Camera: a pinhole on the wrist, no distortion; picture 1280 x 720 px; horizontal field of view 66.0 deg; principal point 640.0 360.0 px. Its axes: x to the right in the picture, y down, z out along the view. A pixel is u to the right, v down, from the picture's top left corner.
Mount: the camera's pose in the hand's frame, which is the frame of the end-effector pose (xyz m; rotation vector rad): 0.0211 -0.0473 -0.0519 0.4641 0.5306 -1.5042
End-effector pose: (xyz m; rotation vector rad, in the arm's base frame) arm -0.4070 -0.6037 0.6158 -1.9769 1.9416 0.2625
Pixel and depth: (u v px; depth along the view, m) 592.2 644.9 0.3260
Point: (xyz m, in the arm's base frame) -0.1525 -0.6433 0.3964
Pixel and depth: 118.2 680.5 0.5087
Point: -0.2117 -0.6061 0.0836
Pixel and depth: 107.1 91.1 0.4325
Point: -0.2422 -0.3675 0.2556
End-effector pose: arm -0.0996 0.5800 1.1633 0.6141 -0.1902 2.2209
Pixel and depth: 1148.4 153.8 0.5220
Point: 0.4448 0.8477 1.2781
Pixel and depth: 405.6 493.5 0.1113
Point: -0.0347 0.6512 1.2234
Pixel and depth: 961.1 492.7 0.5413
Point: 0.3162 0.9053 1.4275
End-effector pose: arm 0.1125 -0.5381 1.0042 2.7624 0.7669 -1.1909
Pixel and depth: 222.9 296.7 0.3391
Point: -0.1462 -0.4830 0.7989
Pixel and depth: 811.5 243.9 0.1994
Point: -0.0318 -0.3851 0.9680
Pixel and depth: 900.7 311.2 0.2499
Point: -0.0636 -0.3360 0.9524
